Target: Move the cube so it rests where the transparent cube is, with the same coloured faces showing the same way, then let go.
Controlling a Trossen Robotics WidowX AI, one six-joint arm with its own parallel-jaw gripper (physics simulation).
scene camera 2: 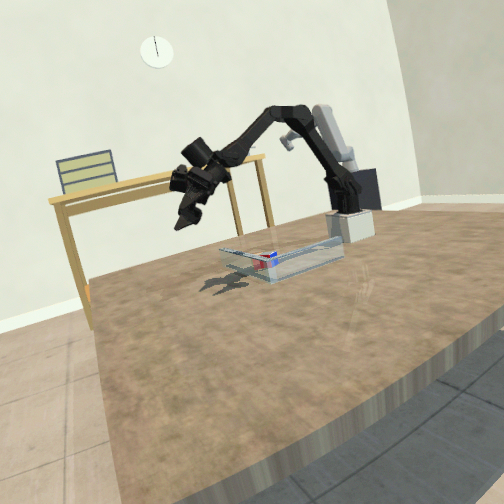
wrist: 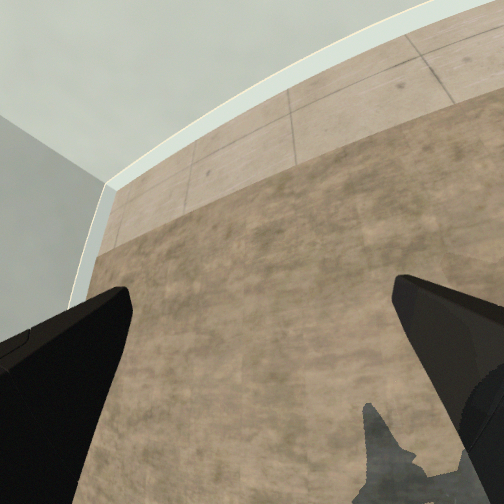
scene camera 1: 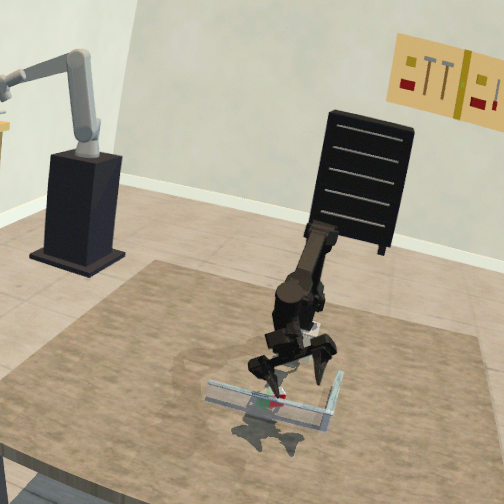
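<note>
The cube (scene camera 1: 268, 402) is small, with red and green faces showing, and sits on the table against the inner corner of a grey L-shaped rail (scene camera 1: 300, 405). It also shows in the second scene view (scene camera 2: 266, 258) with red and blue faces. The transparent cube cannot be told apart from it there. My gripper (scene camera 1: 295, 372) hangs above the cube, open and empty, also seen in the second scene view (scene camera 2: 188, 218). The wrist view shows only both open fingers (wrist: 260, 390) over bare table; the cube is out of its sight.
A black slatted cabinet (scene camera 1: 362, 180) stands behind the arm. A second grey arm on a black pedestal (scene camera 1: 82, 205) stands at far left. A wooden table (scene camera 2: 150, 195) stands behind the work table. The table edge lies near in the second scene view.
</note>
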